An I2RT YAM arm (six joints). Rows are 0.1 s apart.
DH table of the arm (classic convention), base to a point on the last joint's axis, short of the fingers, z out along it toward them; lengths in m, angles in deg. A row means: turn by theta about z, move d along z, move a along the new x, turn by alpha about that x. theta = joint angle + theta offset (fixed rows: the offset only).
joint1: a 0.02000  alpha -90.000  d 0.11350  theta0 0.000
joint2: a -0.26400  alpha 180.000  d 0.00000  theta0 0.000
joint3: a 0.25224  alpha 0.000  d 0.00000  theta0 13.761
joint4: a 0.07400  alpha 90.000  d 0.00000  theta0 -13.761
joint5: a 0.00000  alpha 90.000  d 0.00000  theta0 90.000
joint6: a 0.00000  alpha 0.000  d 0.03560  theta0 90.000
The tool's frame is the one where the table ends.
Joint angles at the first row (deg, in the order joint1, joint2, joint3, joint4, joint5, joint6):
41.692 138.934 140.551 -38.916 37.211 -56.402
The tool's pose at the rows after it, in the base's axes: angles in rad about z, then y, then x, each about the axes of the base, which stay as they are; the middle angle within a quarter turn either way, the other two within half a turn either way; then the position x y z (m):
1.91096 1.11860 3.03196 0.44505 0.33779 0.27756
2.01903 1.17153 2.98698 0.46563 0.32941 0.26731
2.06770 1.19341 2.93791 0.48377 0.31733 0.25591
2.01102 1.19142 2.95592 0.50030 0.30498 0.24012
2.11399 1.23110 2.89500 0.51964 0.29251 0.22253
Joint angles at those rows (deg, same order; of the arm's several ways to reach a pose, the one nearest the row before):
39.419 141.536 140.553 -32.185 37.452 -55.812
37.452 143.631 140.546 -25.842 37.430 -55.353
35.375 145.448 140.552 -21.891 36.796 -57.232
33.343 147.434 140.547 -19.352 34.589 -60.576
31.289 150.188 140.548 -13.299 33.999 -60.511

